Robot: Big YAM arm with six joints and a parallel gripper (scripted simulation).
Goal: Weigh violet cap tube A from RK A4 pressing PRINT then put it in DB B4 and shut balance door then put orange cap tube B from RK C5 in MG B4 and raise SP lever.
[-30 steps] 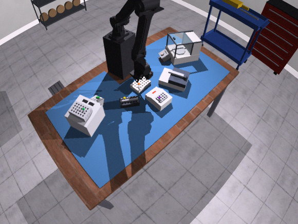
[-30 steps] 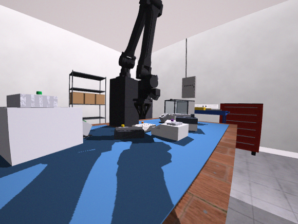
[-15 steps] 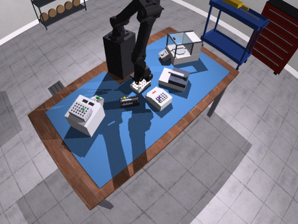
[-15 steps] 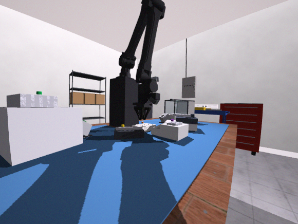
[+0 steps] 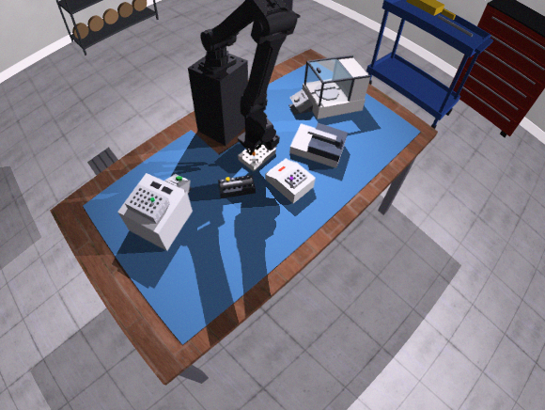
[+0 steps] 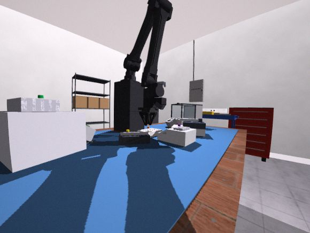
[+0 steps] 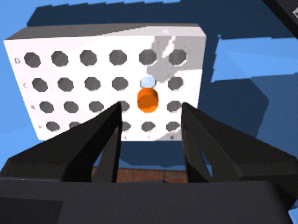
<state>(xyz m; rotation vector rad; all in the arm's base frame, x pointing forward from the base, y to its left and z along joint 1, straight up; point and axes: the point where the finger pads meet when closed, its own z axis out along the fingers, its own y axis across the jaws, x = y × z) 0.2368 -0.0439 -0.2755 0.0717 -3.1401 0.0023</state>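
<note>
Now: hand 1 cm past the tube rack RK, 3 cm to the right of it and 5 cm above it. Also, from my hand: magnet block MG (5 cm ahead, 14 cm to the right, 5 cm below); dry block (17 cm ahead, 2 cm to the left, 4 cm below); yellow-capped tube (2 cm ahead, 15 cm to the right, 4 cm below).
</note>
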